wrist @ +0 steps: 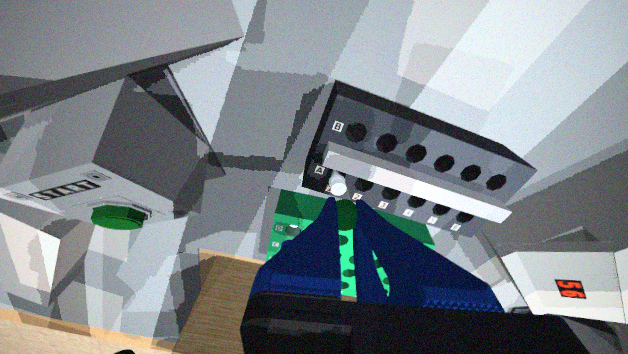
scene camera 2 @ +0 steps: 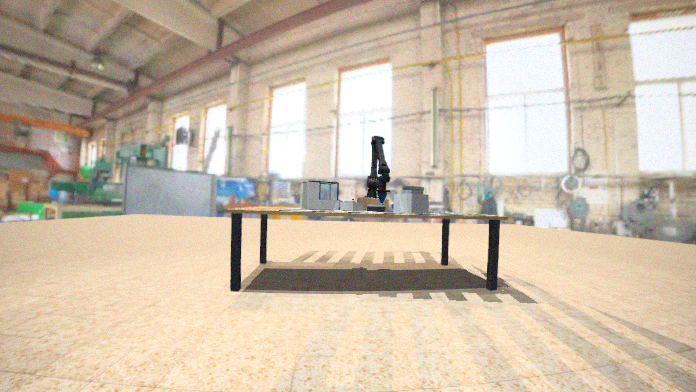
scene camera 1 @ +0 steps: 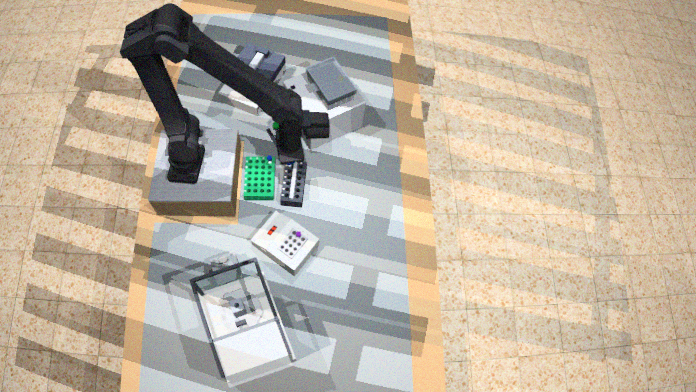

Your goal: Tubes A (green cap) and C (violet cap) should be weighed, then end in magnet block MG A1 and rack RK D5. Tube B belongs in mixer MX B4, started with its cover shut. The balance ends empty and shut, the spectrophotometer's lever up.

Note:
In view: my gripper (wrist: 343, 207) and a balance (scene camera 1: 225, 295).

